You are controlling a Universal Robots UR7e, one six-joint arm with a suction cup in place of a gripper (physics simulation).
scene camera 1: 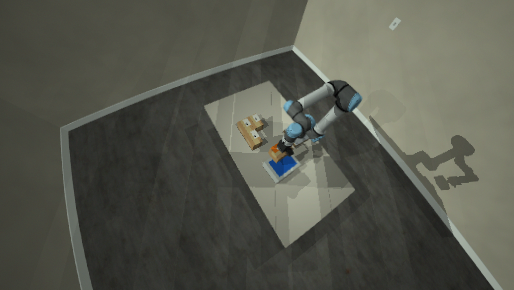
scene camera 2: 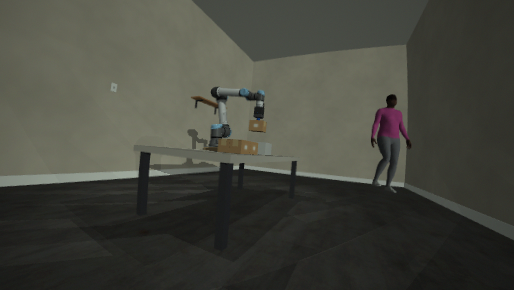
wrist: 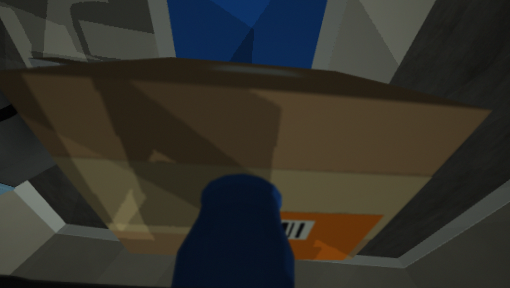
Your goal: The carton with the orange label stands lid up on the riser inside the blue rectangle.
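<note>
The carton with the orange label hangs from my suction gripper. The blue cup sits on its taped top face, beside the orange label. The carton is in the air, roughly level in scene camera 2 and apart from the riser. The grey riser stands on the table, with the blue rectangle on its top. In scene camera 1 the carton overlaps one side of the riser; in the wrist view it hides part of the blue.
Several brown cartons with white labels stand together on the table, near the riser. A person in a pink top stands by the far wall. A wall shelf is behind the arm.
</note>
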